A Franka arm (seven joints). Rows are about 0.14 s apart.
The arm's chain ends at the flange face. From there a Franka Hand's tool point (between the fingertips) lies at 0.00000 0.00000 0.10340 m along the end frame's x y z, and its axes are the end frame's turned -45 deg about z.
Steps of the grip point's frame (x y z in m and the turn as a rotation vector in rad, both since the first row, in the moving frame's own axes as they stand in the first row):
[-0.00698 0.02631 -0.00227 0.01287 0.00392 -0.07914]
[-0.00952 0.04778 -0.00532 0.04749 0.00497 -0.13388]
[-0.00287 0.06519 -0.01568 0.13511 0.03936 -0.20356]
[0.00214 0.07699 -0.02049 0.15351 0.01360 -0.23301]
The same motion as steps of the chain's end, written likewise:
[0.01437 0.02474 -0.00226 0.01187 -0.00633 -0.07914]
[0.03041 0.04413 -0.00520 0.03709 -0.03007 -0.13388]
[0.05229 0.06004 -0.01466 0.12337 -0.06771 -0.20356]
[0.06746 0.06380 -0.01927 0.11816 -0.09893 -0.23301]

